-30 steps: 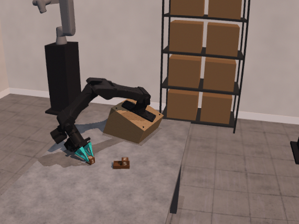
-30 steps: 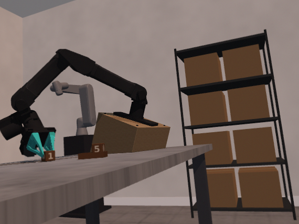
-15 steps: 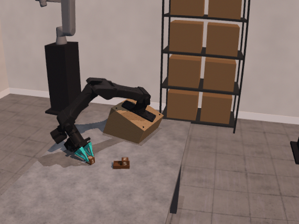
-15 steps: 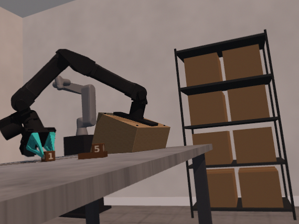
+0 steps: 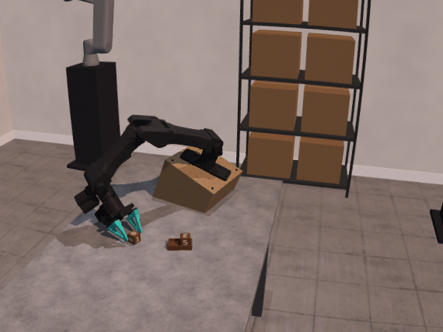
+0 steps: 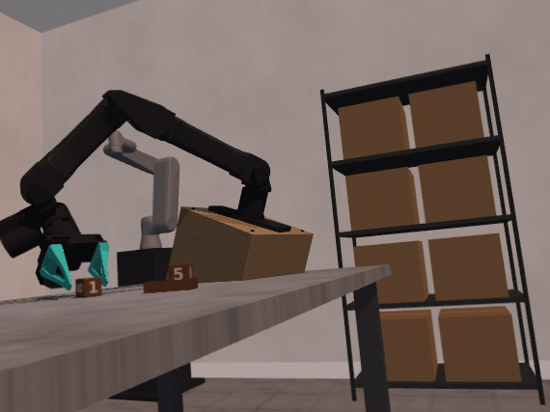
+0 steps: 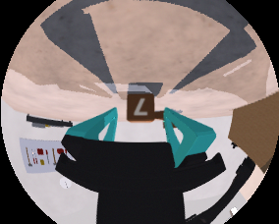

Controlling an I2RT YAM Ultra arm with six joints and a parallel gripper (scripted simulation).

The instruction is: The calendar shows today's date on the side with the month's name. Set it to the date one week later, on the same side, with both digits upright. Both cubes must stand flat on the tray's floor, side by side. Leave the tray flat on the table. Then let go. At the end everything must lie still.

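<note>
Now: hand 1 cm above the brown cube. The rest, counted from my hand: brown calendar tray 3 cm behind, 16 cm to the left, 1 cm below.
</note>
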